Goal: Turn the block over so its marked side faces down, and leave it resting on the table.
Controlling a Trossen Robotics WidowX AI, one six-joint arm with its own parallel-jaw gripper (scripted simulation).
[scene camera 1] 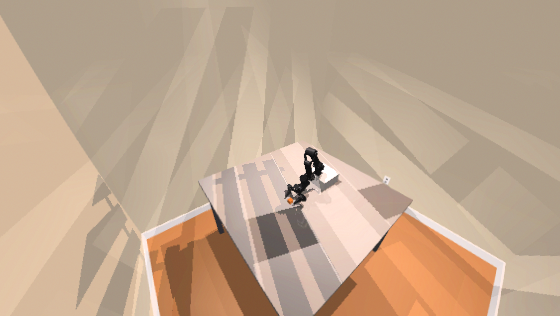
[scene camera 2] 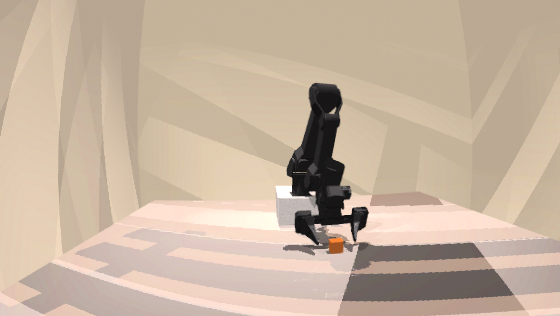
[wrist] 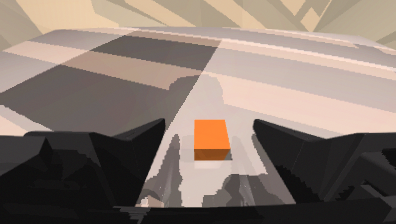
Labels:
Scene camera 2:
gripper: 337, 242
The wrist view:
gripper: 209, 123
orange block: 211, 143

